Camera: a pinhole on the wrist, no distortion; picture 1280 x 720 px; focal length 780.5 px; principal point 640.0 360.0 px. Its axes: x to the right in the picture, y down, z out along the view. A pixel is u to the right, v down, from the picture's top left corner.
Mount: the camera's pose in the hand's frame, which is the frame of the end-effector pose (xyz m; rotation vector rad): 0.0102 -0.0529 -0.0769 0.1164 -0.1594 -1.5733
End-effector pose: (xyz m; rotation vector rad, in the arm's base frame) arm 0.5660 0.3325 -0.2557 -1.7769 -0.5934 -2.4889
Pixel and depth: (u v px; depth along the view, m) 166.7 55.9 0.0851
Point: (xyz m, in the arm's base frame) 0.5789 0.3241 -0.2892
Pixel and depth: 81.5 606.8 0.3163
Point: 0.8127 0.2535 -0.0841
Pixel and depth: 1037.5 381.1 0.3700
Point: 0.7936 0.6315 -0.2835
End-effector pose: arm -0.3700 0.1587 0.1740 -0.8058 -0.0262 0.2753
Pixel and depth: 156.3 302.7 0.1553
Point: -0.4165 0.2338 0.1917
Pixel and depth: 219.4 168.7 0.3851
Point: -0.5870 0.4289 0.2620
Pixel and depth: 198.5 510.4 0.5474
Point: -0.4728 0.6774 0.3059
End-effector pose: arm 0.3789 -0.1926 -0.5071 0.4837 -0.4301 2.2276
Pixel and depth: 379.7 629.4 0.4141
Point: 0.3272 -0.3605 -0.1775
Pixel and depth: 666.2 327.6 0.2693
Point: 0.4872 -0.2735 -0.3597
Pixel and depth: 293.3 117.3 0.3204
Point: 0.4332 -0.4433 -0.4000
